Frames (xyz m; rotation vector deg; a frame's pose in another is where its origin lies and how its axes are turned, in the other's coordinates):
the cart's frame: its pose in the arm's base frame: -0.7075 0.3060 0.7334 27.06 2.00 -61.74
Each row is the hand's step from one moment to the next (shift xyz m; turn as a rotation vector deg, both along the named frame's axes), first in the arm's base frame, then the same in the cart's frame.
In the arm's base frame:
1: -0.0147 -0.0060 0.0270 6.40 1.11 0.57
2: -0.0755 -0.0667 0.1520 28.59 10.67 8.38
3: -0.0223 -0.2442 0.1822 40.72 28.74 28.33
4: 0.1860 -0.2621 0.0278 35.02 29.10 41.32
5: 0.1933 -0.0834 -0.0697 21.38 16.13 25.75
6: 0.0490 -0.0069 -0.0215 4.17 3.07 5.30
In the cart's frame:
1: -0.0089 -0.0053 0.0296 2.02 6.09 -1.19
2: -0.0191 -0.0362 0.1777 2.74 31.44 -2.28
3: 0.1477 -0.0484 0.2630 -11.61 55.79 6.27
4: 0.3024 0.0678 0.0895 -17.96 55.66 18.96
5: 0.1809 0.1081 -0.0689 -9.73 33.54 12.68
6: 0.0349 0.0315 -0.0264 -1.90 6.61 2.75

